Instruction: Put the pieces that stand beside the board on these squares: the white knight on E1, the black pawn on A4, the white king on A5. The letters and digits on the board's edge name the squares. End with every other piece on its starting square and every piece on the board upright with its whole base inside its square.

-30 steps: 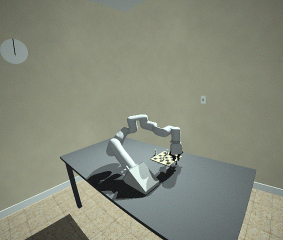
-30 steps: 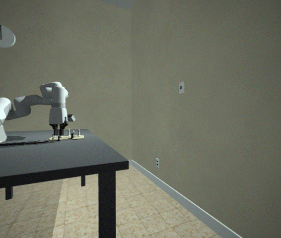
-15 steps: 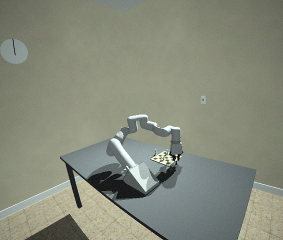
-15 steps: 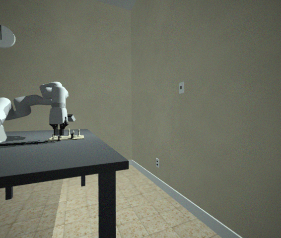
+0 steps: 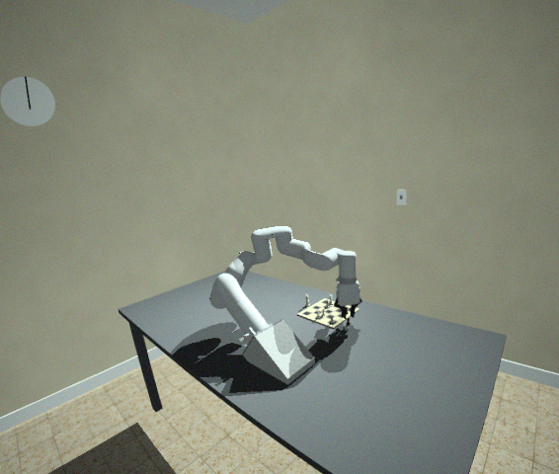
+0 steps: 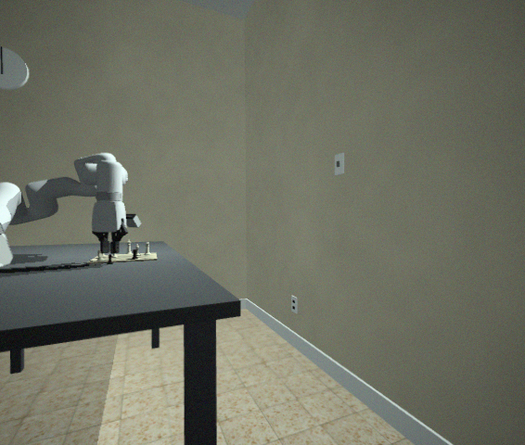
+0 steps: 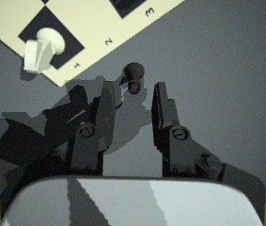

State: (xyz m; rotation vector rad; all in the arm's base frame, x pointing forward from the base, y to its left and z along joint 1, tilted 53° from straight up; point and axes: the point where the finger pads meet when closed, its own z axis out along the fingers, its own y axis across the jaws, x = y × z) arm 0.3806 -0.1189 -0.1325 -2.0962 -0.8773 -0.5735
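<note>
Now: the black pawn 40 mm below my hand. From my hand the other things lie so: white king: 70 mm ahead, 270 mm to the left, 20 mm below; white knight: 30 mm behind, 70 mm to the left, 30 mm below; chessboard: 50 mm ahead, 130 mm to the left, 50 mm below.
</note>
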